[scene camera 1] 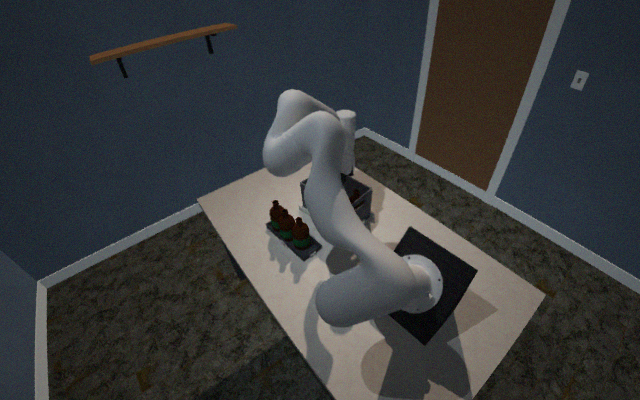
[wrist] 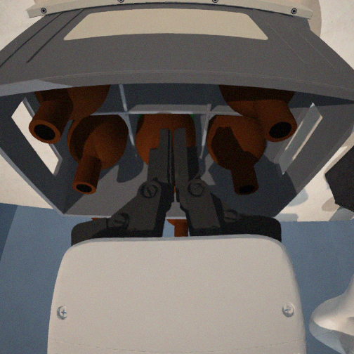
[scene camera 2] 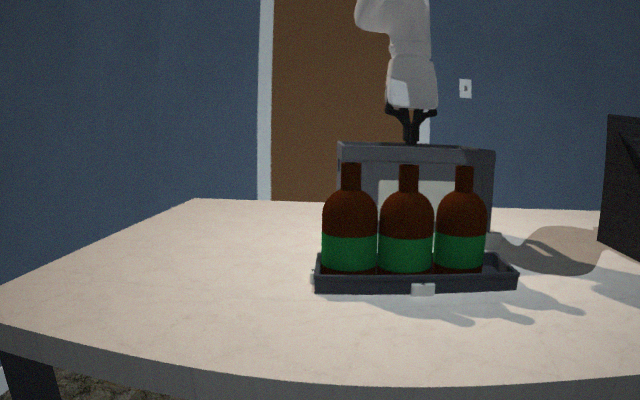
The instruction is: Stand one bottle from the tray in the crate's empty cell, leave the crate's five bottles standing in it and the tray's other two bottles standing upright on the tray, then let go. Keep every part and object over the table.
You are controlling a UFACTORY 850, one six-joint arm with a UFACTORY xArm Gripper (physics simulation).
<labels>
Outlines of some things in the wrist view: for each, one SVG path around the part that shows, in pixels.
My gripper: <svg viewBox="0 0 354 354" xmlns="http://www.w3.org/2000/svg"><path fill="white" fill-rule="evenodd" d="M279 221L268 216L247 213L239 214L235 209L232 209L232 207L211 193L207 183L200 179L197 146L186 147L185 127L177 127L176 130L173 130L176 202L179 202L180 209L185 212L190 236L162 237L166 211L170 209L171 202L174 202L171 130L160 128L159 147L150 148L147 181L139 185L136 196L109 218L103 217L77 223L72 228L71 247L65 251L60 262L53 289L48 324L47 354L307 354L306 330L299 286L289 253L281 242L281 226Z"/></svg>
A red-labelled bottle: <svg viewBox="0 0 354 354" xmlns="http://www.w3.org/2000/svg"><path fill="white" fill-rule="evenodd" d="M218 84L225 103L232 110L245 117L258 119L266 140L272 142L285 140L296 131L296 120L287 106L294 95L294 91Z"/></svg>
A brown bottle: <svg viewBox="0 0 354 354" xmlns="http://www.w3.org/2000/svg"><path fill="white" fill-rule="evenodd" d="M138 114L135 145L138 155L146 164L148 164L150 148L159 147L159 129L168 128L171 130L174 192L176 192L173 130L176 130L177 127L185 127L186 147L195 146L194 114Z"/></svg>
</labels>
